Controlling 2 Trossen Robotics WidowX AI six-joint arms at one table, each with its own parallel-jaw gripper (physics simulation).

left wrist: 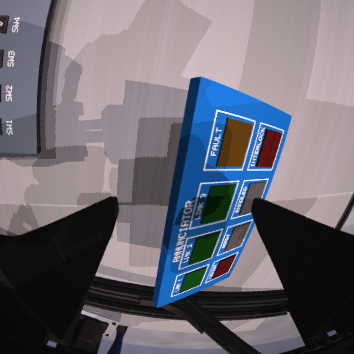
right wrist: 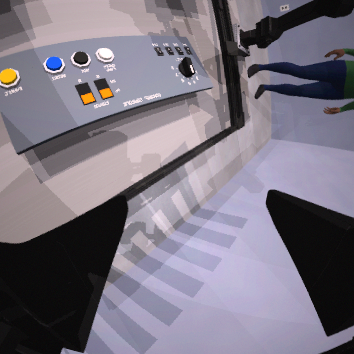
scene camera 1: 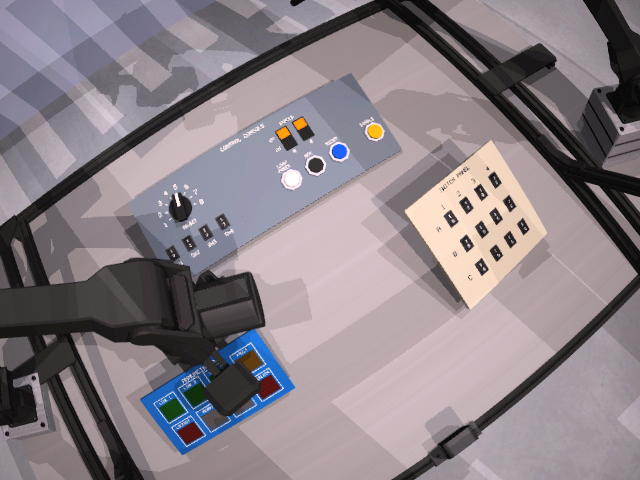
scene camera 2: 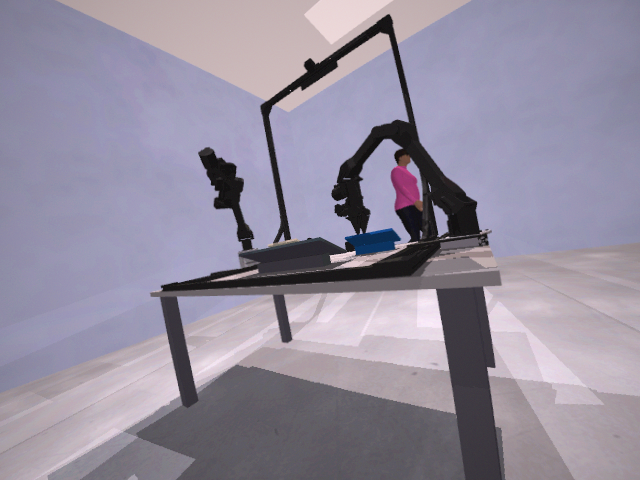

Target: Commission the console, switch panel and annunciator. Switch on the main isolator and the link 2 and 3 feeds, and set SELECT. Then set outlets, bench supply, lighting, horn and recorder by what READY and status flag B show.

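Where they show: left gripper, fingertip midpoint: (left wrist: 185,204) (scene camera 1: 212,359) (scene camera 2: 361,233); right gripper, fingertip midpoint: (right wrist: 197,199) (scene camera 2: 233,198); left arm's base, origin of the base link: (left wrist: 91,322) (right wrist: 243,39) (scene camera 1: 20,406) (scene camera 2: 465,234); right arm's base, origin of the base link: (scene camera 1: 627,106) (scene camera 2: 248,250).
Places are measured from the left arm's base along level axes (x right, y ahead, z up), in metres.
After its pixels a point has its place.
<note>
The grey control console (scene camera 1: 242,180) {z 0.041, x -0.224, y 0.487 m} (scene camera 2: 294,253) {z 0.030, x -0.223, y 0.485 m} (right wrist: 140,80) {z 0.050, x -0.250, y 0.500 m} has its SELECT knob (scene camera 1: 180,208) {z 0.063, x -0.202, y 0.388 m} (right wrist: 187,67) {z 0.064, x -0.213, y 0.393 m} pointing about at 5. Status flag B (scene camera 1: 303,128) {z 0.050, x -0.272, y 0.599 m} (right wrist: 85,93) {z 0.050, x -0.273, y 0.598 m} shows orange at its upper end. The cream switch panel (scene camera 1: 429,217) {z 0.077, x -0.055, y 0.710 m} carries rows A to C of small black switches, positions too small to tell. The blue annunciator (scene camera 1: 155,397) {z 0.051, x 0.056, y 0.276 m} (scene camera 2: 374,240) {z 0.019, x 0.075, y 0.355 m} (left wrist: 200,110) {z 0.053, x 0.011, y 0.427 m} has dull green, amber and red lamps; READY (left wrist: 237,237) {z 0.020, x 0.102, y 0.344 m} is grey. My left gripper (scene camera 2: 360,231) {z 0.055, x 0.028, y 0.375 m} (left wrist: 185,204) {z 0.055, x 0.028, y 0.375 m} is open and empty above the annunciator. My right gripper (right wrist: 197,199) {z 0.267, x -0.364, y 0.600 m} is open and empty, raised away from the panels.
The left arm covers part of the annunciator and the console's near-left corner in scene camera 1. A black frame (scene camera 1: 206,103) {z -0.021, x -0.461, y 0.460 m} runs around the table (scene camera 1: 330,289) {z -0.027, x -0.042, y 0.557 m}. A person in pink (scene camera 2: 405,188) stands behind the table in scene camera 2; another person's legs (right wrist: 310,77) show in the right wrist view.
</note>
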